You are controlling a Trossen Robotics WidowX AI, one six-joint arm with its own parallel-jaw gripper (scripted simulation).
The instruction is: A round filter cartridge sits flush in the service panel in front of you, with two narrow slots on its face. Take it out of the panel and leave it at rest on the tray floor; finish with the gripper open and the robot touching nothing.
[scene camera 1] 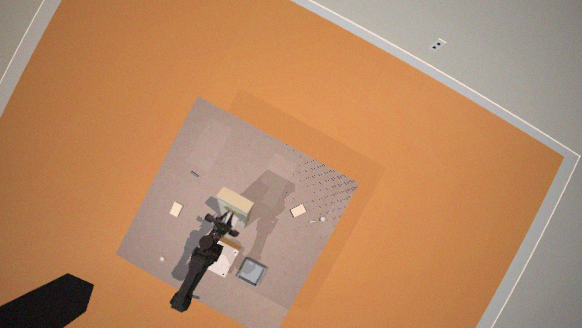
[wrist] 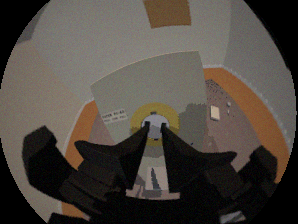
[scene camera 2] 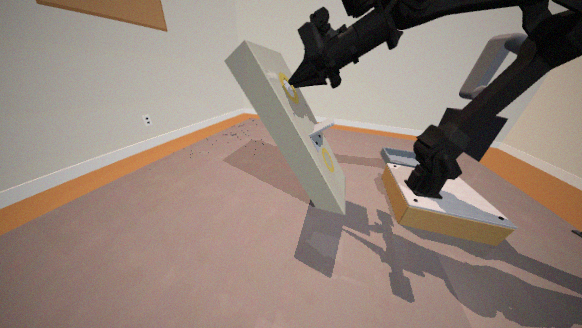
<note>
In view: the gripper [scene camera 2: 291, 84].
The gripper is seen too in the wrist view [wrist: 155, 128].
</note>
